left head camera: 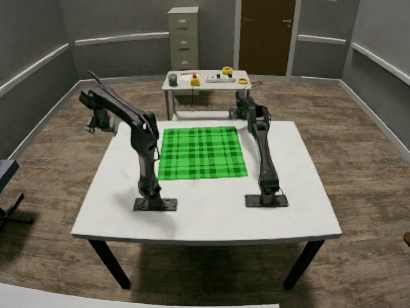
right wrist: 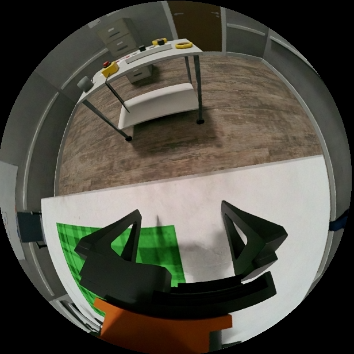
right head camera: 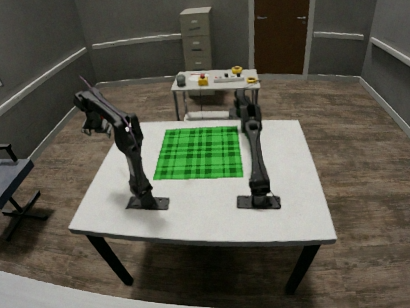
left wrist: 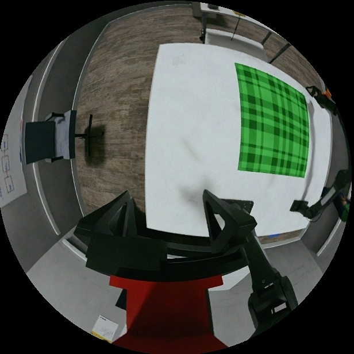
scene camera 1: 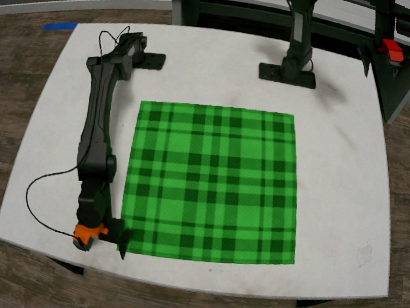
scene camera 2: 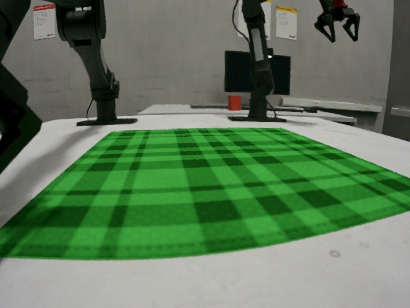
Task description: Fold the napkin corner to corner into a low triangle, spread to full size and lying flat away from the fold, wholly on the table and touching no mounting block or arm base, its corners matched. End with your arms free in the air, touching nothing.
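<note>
The green plaid napkin (left head camera: 202,152) (right head camera: 200,152) (scene camera 1: 210,182) (scene camera 2: 200,190) (left wrist: 274,125) (right wrist: 157,250) lies flat, unfolded and square on the white table. My left gripper (scene camera 2: 345,40) (left wrist: 165,193) is open and empty, high in the air and well to the side of the napkin, at the left of both head views. My right gripper (right wrist: 178,210) is open and empty. In scene camera 1 its finger overlaps the napkin's lower-left corner and partly hides it. The right wrist view shows one finger over the napkin's edge and the other over bare table; its exact height is unclear.
The left arm's base plate (left head camera: 166,204) and the right arm's base plate (left head camera: 252,201) stand near the front edge of the white table (left head camera: 210,220). Behind it is a small side table (left head camera: 167,86) with tools. A chair (right head camera: 15,175) stands at the far left.
</note>
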